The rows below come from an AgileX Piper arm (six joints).
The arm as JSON. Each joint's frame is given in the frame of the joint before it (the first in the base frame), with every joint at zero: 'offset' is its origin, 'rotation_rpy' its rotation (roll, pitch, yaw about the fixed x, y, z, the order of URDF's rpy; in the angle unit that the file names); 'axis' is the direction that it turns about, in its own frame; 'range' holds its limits. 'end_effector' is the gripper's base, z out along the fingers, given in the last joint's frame.
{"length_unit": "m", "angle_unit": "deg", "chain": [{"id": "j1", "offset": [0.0, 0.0, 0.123], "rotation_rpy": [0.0, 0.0, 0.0], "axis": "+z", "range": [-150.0, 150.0]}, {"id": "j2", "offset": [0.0, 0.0, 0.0], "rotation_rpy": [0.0, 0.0, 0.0], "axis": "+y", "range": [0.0, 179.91]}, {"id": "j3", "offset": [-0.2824, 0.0, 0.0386], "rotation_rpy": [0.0, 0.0, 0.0], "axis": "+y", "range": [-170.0, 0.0]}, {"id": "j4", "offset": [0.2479, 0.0, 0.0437], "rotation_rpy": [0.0, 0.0, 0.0], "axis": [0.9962, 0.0, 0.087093], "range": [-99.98, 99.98]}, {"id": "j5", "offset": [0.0, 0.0, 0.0], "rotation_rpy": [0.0, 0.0, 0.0], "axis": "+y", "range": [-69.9, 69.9]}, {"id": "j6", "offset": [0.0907, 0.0, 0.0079], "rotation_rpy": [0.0, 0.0, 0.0], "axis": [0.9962, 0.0, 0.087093], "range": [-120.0, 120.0]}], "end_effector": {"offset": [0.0, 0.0, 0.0], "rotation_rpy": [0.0, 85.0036, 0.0]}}
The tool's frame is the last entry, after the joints.
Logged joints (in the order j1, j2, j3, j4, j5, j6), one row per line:
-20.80, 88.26, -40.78, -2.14, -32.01, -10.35
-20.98, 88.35, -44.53, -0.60, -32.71, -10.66
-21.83, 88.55, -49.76, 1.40, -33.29, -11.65
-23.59, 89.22, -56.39, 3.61, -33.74, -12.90
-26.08, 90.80, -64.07, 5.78, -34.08, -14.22
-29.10, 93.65, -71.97, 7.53, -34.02, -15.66
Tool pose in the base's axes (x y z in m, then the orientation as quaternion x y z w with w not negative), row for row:
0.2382, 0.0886, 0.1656, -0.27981, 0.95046, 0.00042, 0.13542
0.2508, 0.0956, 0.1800, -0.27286, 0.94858, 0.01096, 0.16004
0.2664, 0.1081, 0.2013, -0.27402, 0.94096, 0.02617, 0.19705
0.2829, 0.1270, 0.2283, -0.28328, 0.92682, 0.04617, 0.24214
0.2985, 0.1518, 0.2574, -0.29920, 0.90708, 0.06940, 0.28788
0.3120, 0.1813, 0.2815, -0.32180, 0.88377, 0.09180, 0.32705
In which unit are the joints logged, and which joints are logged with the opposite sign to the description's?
The joints are logged in degrees. Opposite sign: j1, j5.
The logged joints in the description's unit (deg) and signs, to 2 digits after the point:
20.80, 88.26, -40.78, -2.14, 32.01, -10.35
20.98, 88.35, -44.53, -0.60, 32.71, -10.66
21.83, 88.55, -49.76, 1.40, 33.29, -11.65
23.59, 89.22, -56.39, 3.61, 33.74, -12.90
26.08, 90.80, -64.07, 5.78, 34.08, -14.22
29.10, 93.65, -71.97, 7.53, 34.02, -15.66

